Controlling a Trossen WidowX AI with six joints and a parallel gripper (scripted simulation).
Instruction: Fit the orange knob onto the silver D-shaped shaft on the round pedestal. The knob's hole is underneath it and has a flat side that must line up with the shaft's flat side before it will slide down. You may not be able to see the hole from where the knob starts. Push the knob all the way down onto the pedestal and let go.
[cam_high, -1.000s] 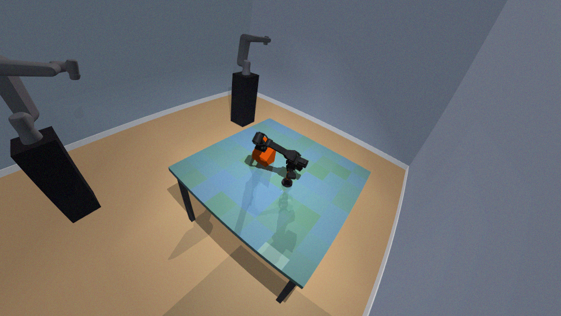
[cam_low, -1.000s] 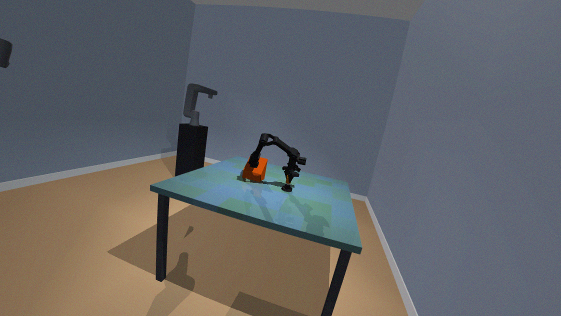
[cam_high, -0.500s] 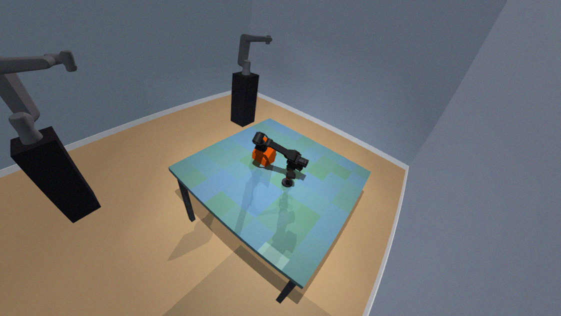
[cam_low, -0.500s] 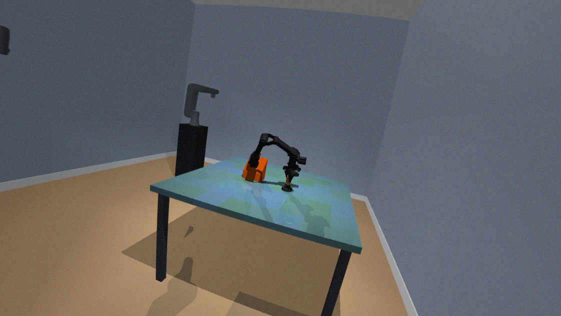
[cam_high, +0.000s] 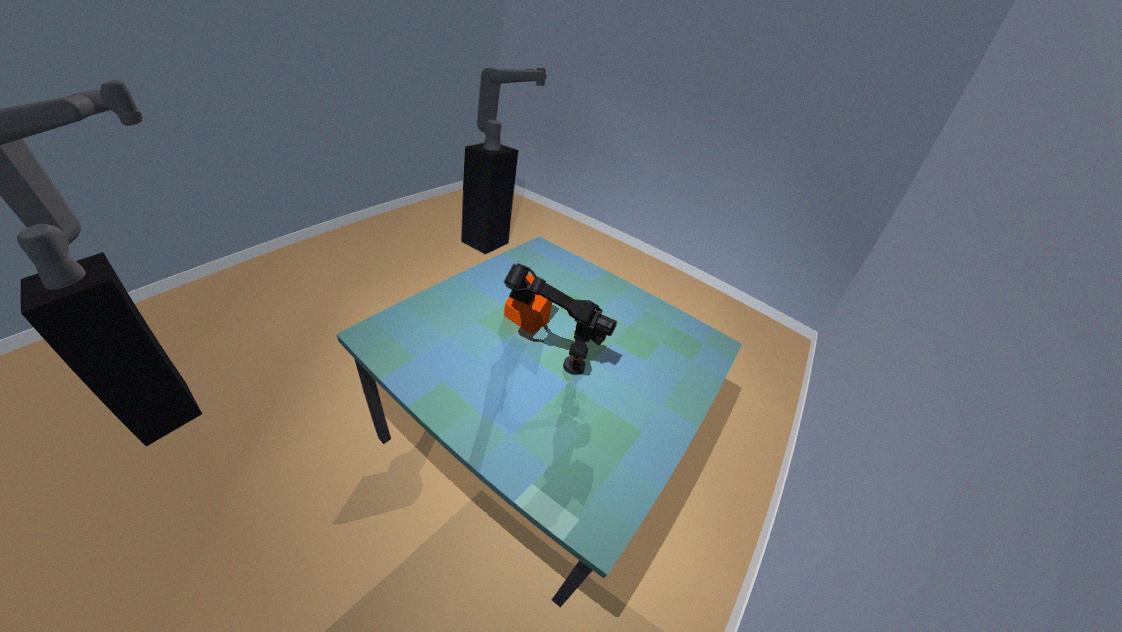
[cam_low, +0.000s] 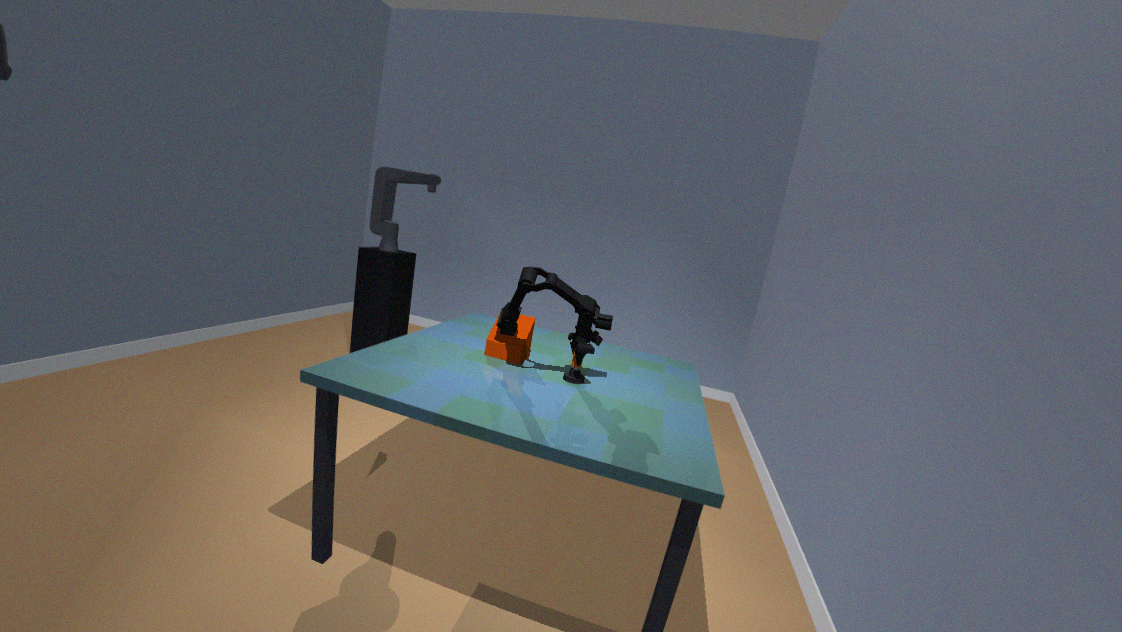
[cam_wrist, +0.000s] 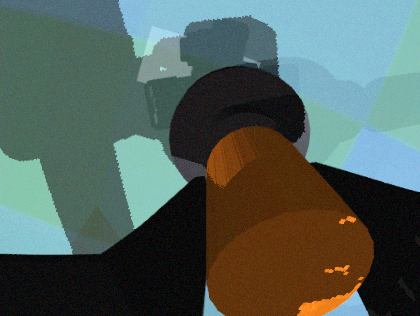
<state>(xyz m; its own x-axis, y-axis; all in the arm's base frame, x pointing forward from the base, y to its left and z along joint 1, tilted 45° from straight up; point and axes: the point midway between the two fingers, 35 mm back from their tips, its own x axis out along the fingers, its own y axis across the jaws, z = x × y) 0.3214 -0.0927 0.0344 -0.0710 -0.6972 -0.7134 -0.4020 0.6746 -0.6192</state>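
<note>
Now: gripper tip 3 cm below the orange knob. From my gripper tip the other things lie so: pedestal 4 cm below.
</note>
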